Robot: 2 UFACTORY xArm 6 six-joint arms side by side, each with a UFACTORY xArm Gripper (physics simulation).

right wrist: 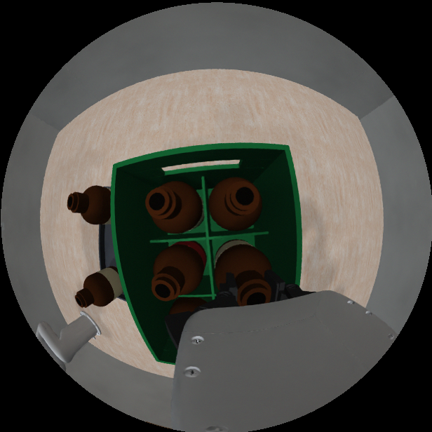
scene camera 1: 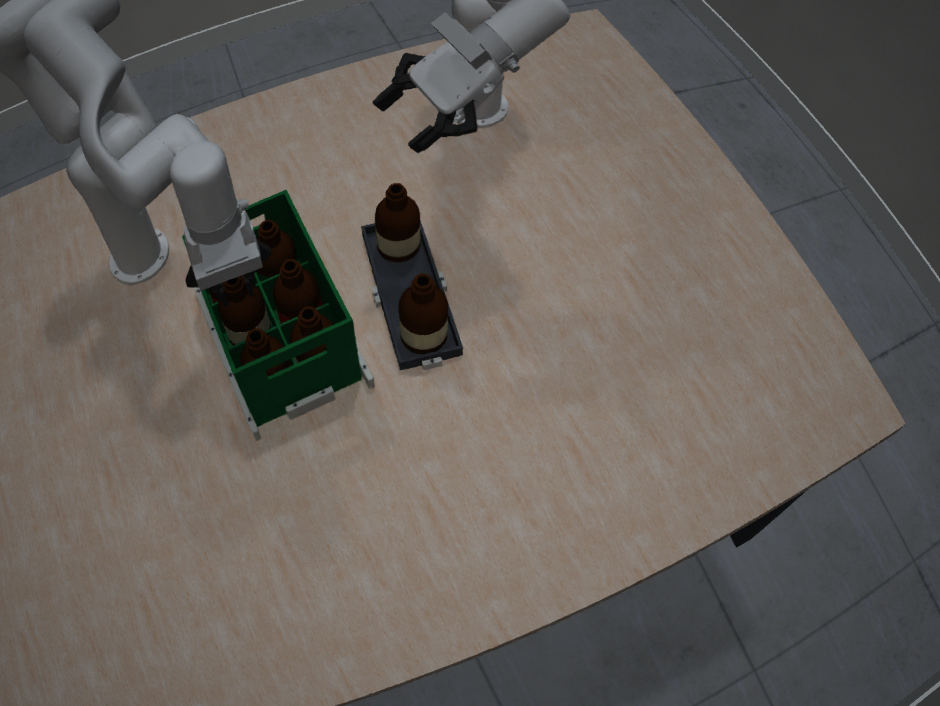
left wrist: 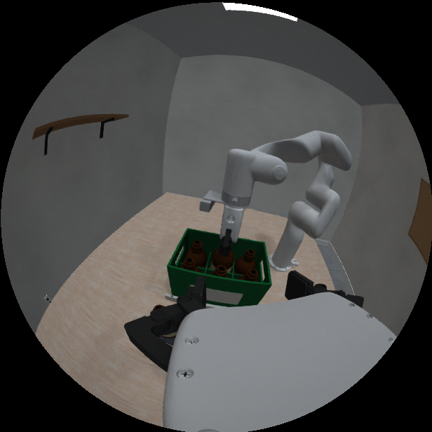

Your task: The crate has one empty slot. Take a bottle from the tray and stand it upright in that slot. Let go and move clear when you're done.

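Places are measured from the left arm's base along level axes (x right, y back, z down), in millimetres.
Pixels of known places: left gripper, fingertip midpoint: [scene camera 1: 394, 127]; right gripper, fingertip midpoint: [scene camera 1: 237, 294]; right arm's base at its link origin: [scene camera 1: 139, 256].
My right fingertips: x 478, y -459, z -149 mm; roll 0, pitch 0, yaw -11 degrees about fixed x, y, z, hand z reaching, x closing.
Observation:
Behind a point stands the place of what it marks.
My right gripper [scene camera 1: 234, 288] @(x 478, y -459, z -149 mm) [left wrist: 224, 250] [right wrist: 247, 283] is shut on the neck of a brown bottle [scene camera 1: 241, 310] @(x 474, y -485, z -143 mm) [left wrist: 223, 259] [right wrist: 242, 265] with a cream label. The bottle is upright and partly down in the middle slot of the left column of the green crate [scene camera 1: 345, 357] @(x 331, y -563, z -86 mm) [left wrist: 182, 281] [right wrist: 298, 225], in the scene view. It stands higher than the crate's other bottles; its base is hidden. Two brown bottles [scene camera 1: 398, 220] @(x 214, y -353, z -115 mm) [scene camera 1: 423, 310] @(x 207, y -528, z -119 mm) stand at the ends of the dark tray [scene camera 1: 408, 281] @(x 208, y -397, z -5 mm) [right wrist: 108, 250]. My left gripper [scene camera 1: 405, 121] @(x 216, y -369, z -347 mm) [left wrist: 248, 287] is open and empty, above the table behind the tray.
Several other brown bottles, such as one bottle [scene camera 1: 295, 290] @(x 389, y -457, z -125 mm) [right wrist: 179, 270] beside the held one, stand in the crate, between thin green dividers. Pale brackets [scene camera 1: 310, 402] @(x 396, y -595, z -27 mm) sit around the crate's base, and small ones [scene camera 1: 431, 363] @(x 202, y -560, z -14 mm) at the tray.

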